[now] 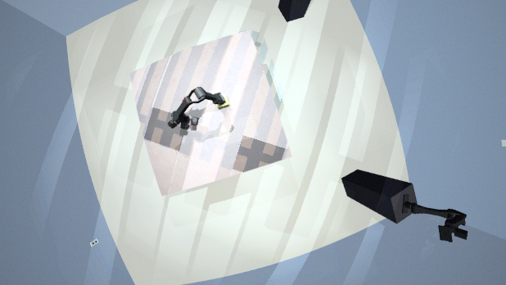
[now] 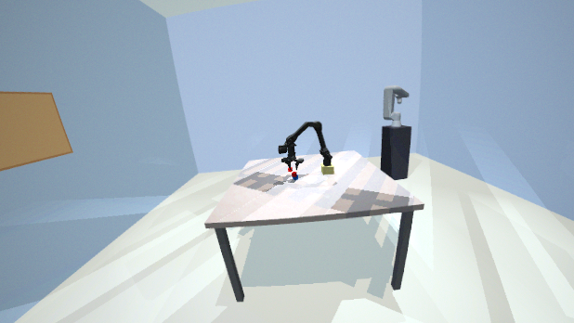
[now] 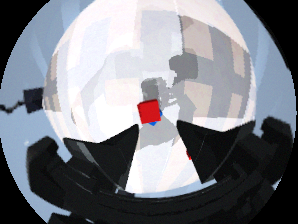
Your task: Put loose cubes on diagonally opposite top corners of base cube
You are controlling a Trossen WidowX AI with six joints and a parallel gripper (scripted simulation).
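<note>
Right now my gripper tip is 10 mm short of the red cube, 210 mm to the left of it and 70 mm above it. Also, from my gripper tip: blue base cube 10 mm behind, 70 mm below.
</note>
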